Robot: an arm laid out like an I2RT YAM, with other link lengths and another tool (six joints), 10 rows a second.
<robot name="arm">
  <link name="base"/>
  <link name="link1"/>
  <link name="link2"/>
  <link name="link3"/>
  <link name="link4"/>
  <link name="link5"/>
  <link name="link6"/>
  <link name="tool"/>
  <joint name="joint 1" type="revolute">
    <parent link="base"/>
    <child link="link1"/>
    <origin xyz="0 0 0.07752"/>
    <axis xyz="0 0 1"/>
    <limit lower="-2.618" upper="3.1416"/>
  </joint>
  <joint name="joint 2" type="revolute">
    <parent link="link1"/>
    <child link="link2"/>
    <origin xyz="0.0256 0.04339 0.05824"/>
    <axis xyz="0 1 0"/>
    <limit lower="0" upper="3.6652"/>
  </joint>
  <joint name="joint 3" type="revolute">
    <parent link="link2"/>
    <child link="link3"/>
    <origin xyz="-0.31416 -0.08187 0"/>
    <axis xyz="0 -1 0"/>
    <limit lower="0" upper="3.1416"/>
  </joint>
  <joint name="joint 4" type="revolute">
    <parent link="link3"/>
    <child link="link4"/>
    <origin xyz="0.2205 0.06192 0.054"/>
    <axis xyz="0 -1 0"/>
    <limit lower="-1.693" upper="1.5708"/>
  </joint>
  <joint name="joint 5" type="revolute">
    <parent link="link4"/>
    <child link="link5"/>
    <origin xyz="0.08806 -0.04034 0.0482"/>
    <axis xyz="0 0 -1"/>
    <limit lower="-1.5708" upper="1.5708"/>
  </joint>
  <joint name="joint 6" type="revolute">
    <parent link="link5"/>
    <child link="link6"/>
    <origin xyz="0.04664 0 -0.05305"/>
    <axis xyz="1 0 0"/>
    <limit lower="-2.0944" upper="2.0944"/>
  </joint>
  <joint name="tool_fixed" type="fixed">
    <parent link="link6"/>
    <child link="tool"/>
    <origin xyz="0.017 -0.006 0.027" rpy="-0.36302 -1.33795 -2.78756"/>
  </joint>
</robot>
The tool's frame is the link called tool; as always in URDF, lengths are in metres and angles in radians.
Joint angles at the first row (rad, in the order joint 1, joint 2, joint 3, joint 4, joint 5, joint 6):
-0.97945 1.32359 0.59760 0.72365 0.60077 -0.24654
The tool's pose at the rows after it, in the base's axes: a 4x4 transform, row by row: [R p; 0 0 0 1], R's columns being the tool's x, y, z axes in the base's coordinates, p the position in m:
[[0.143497 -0.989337 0.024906 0.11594], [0.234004 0.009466 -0.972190 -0.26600], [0.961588 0.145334 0.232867 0.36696], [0 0 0 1]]
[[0.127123 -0.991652 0.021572 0.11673], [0.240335 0.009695 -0.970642 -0.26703], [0.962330 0.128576 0.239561 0.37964], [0 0 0 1]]
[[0.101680 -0.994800 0.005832 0.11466], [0.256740 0.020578 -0.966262 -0.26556], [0.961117 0.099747 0.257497 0.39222], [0 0 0 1]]
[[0.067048 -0.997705 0.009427 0.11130], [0.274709 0.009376 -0.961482 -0.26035], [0.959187 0.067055 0.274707 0.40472], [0 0 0 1]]
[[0.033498 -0.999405 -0.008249 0.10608], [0.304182 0.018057 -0.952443 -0.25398], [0.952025 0.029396 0.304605 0.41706], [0 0 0 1]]
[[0.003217 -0.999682 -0.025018 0.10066], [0.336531 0.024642 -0.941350 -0.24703], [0.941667 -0.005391 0.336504 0.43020], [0 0 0 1]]
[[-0.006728 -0.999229 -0.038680 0.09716], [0.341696 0.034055 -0.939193 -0.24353], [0.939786 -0.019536 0.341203 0.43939], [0 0 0 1]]
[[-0.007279 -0.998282 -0.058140 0.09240], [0.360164 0.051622 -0.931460 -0.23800], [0.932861 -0.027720 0.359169 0.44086], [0 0 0 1]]
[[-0.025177 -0.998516 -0.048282 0.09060], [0.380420 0.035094 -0.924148 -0.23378], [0.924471 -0.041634 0.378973 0.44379], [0 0 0 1]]
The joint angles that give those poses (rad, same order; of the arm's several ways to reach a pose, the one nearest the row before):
-0.97868 1.29421 0.61209 0.70540 0.59873 -0.24103
-0.97720 1.28130 0.66035 0.65196 0.59983 -0.22852
-0.97733 1.26369 0.69526 0.62134 0.60914 -0.21233
-0.97725 1.23145 0.72244 0.58237 0.59761 -0.19059
-0.97715 1.20115 0.73980 0.57271 0.60610 -0.17517
-0.97717 1.17068 0.75944 0.56436 0.61340 -0.16520
-0.97815 1.15135 0.78788 0.52389 0.62314 -0.15648
-0.97923 1.13173 0.77118 0.54694 0.63901 -0.16599
-0.97870 1.11743 0.76373 0.56457 0.62375 -0.16415

